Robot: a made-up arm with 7 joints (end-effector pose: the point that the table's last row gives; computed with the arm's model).
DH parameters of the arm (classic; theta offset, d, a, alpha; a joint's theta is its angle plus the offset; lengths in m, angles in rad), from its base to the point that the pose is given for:
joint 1: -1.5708 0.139 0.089 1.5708
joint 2: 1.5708 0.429 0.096 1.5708
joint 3: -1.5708 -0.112 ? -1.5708
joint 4: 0.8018 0 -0.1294 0
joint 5: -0.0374 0 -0.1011 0
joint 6: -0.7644 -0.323 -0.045 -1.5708
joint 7: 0 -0.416 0.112 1.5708
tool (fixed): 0 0.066 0 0
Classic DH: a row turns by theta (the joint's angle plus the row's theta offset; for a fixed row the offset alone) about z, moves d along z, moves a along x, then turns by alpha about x.
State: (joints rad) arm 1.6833 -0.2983 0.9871 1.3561 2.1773 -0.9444 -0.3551
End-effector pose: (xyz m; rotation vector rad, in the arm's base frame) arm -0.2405 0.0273 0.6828 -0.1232 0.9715 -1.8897
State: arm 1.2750 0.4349 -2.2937 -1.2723 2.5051 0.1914 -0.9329
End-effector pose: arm -0.0984 -0.9676 -0.0428 0.3111 1.5270 0.7297
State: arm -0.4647 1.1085 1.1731 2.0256 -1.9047 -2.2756 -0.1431
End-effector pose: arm -0.2440 0.0408 -0.0496 0.0436 -1.6859 -1.5353
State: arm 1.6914 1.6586 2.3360 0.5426 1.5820 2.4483 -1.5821
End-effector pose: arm -0.0526 -0.2243 -0.0060 2.8734 -1.0321 0.0320
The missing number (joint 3, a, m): 0.241
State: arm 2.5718 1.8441 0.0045 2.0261 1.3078 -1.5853 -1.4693
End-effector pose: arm -0.2331 0.4170 0.0417 0.5048 0.0279 -2.1151
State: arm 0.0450 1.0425 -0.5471 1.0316 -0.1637 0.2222 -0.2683
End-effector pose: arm 0.0518 -0.6091 0.1423 -0.5328 0.7100 0.7904
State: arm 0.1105 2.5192 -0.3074 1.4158 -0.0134 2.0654 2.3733
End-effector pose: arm -0.1919 -0.6433 0.2854 0.5249 -0.8894 -0.5501
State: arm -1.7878 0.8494 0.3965 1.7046 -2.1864 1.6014 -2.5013
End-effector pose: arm -0.3262 -0.1271 0.4022 -0.6313 -1.6151 0.3335
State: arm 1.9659 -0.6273 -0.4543 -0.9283 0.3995 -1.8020 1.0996
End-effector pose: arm 0.1106 -0.9284 0.2510 -0.5328 1.3228 -0.5856
